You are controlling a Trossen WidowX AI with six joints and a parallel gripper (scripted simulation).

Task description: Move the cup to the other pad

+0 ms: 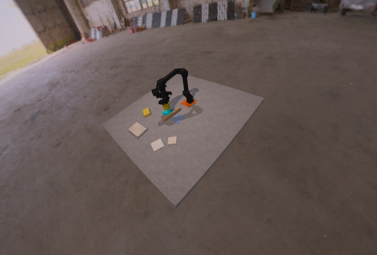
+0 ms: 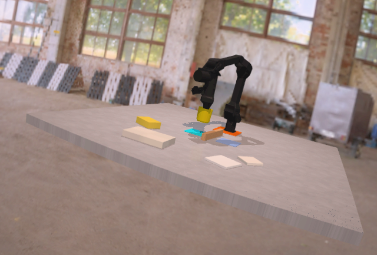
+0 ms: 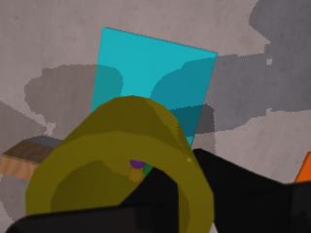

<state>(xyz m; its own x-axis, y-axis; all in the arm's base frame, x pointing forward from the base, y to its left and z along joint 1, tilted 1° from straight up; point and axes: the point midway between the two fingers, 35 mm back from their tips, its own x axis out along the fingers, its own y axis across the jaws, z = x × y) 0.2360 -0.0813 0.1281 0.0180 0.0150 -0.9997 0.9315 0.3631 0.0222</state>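
The cyan pad lies 100 mm below my gripper tip, 20 mm ahead of it and 10 mm to the right of it. Also, from my gripper tip: wooden bar: 90 mm below, 80 mm to the left, 30 mm ahead; then yellow cup: 20 mm ahead, 10 mm to the left; then thick beige slab: 380 mm ahead, 80 mm below, 60 mm to the right.
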